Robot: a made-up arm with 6 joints.
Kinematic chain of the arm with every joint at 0, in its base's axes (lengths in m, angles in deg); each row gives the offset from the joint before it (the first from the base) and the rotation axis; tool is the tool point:
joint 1: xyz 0 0 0.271 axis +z
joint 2: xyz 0 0 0 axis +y
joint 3: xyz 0 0 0.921 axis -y
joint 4: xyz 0 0 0 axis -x
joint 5: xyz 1.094 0 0 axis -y
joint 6: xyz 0 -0.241 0 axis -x
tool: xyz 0 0 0
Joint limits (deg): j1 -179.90..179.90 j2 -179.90..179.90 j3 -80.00..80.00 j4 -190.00..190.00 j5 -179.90..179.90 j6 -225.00..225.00
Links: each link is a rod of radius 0.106 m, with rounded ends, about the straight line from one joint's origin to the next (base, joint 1, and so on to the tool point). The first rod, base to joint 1, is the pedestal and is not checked.
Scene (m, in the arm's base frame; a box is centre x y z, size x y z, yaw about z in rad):
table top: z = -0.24
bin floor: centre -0.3 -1.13 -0.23 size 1 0.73 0.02 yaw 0.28
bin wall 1: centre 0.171 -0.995 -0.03 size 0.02 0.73 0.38 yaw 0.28
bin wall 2: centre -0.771 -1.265 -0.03 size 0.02 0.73 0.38 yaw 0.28
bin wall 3: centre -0.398 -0.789 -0.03 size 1 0.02 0.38 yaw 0.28
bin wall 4: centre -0.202 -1.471 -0.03 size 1 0.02 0.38 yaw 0.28
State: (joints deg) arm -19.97 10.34 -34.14 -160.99 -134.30 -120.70
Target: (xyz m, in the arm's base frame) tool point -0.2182 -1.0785 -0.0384
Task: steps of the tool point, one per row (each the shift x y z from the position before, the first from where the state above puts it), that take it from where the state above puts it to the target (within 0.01 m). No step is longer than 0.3 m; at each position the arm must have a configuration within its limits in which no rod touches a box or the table.
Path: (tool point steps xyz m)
1: -0.0225 -0.2239 0.0134
2: -0.0780 -0.2175 0.0136
3: -0.1312 -0.1969 0.0139
4: -0.1789 -0.1635 0.0141
5: -0.2181 -0.1185 0.0144
6: -0.2454 -0.0643 0.0146
7: -0.2591 -0.0038 0.0151
8: -0.0108 -0.0255 -0.2445
9: 0.0106 0.0255 -0.2474

